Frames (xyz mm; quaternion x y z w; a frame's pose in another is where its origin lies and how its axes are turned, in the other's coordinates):
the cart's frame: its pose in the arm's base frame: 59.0 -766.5 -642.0 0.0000 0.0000 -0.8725 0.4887
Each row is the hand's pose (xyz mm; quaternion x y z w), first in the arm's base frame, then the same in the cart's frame.
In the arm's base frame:
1: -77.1 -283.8 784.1 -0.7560 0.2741 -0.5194 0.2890
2: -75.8 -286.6 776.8 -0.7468 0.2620 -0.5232 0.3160
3: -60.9 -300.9 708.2 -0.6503 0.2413 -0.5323 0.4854
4: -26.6 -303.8 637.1 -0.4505 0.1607 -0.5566 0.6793
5: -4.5 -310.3 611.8 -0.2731 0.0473 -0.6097 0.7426
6: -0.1 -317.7 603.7 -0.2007 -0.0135 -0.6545 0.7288
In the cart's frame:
1: -340.5 -368.2 1426.1 -0.6086 -0.5256 -0.0017 0.5944
2: -338.8 -365.6 1418.8 -0.5935 -0.5235 0.0200 0.6109
3: -334.4 -345.5 1350.2 -0.5283 -0.4494 0.1634 0.7016
4: -349.8 -314.7 1279.1 -0.3604 -0.3145 0.3207 0.8176
5: -355.8 -292.5 1253.8 -0.1747 -0.2152 0.3499 0.8948
6: -351.8 -284.8 1245.7 -0.0863 -0.1817 0.3160 0.9272

